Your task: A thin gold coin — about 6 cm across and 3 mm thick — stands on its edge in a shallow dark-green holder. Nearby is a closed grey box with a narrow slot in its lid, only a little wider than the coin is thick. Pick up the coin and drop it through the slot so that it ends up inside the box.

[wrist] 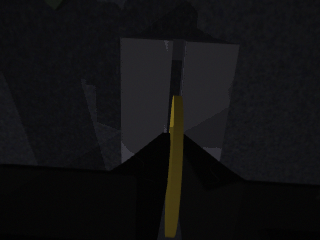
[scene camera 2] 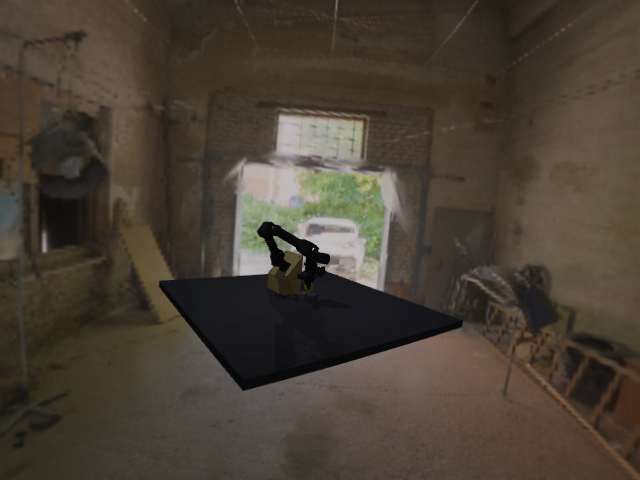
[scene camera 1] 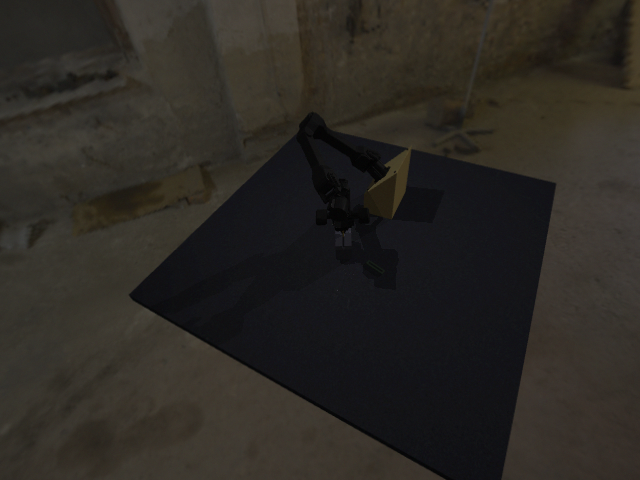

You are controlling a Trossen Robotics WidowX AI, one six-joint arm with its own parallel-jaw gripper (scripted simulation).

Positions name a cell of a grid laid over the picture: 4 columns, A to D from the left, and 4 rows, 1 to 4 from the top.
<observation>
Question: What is my gripper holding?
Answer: A gold coin.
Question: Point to a gold coin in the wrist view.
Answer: C4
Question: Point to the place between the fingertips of my gripper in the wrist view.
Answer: At C3
</observation>
